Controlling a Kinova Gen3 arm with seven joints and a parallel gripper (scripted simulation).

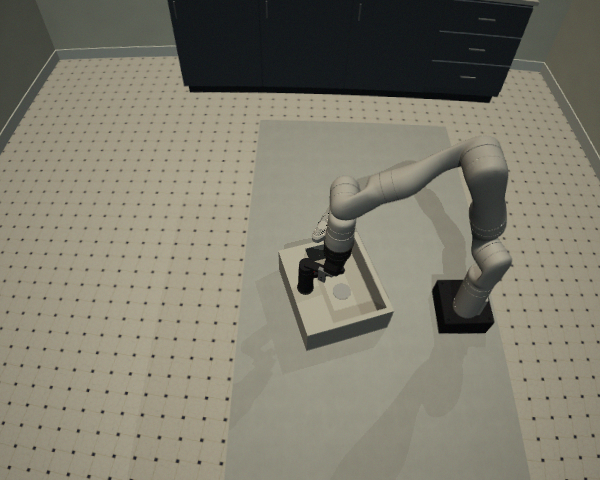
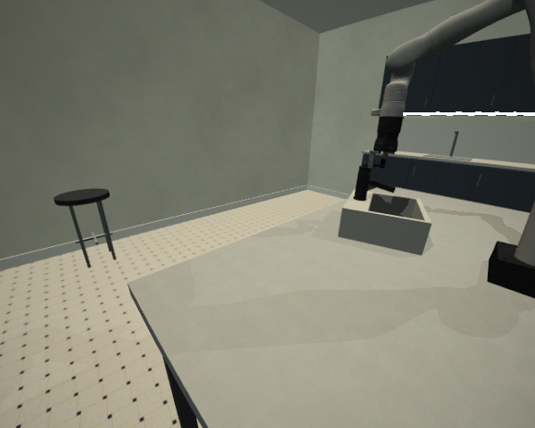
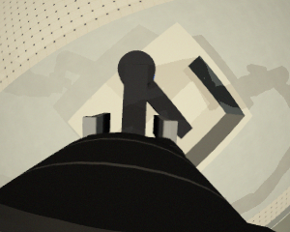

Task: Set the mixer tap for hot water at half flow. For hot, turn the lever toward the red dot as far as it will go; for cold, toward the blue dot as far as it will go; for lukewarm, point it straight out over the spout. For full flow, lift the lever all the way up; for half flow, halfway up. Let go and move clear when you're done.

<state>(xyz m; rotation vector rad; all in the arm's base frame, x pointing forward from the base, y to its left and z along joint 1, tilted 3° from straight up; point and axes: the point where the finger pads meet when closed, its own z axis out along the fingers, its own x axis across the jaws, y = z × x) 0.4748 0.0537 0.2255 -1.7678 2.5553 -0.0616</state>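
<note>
The lever is 20 mm ahead of my hand, 10 mm to the right of it and 10 mm below it. The rest, counted from my hand: sink basin: 250 mm below, 80 mm to the right, 50 mm behind.
</note>
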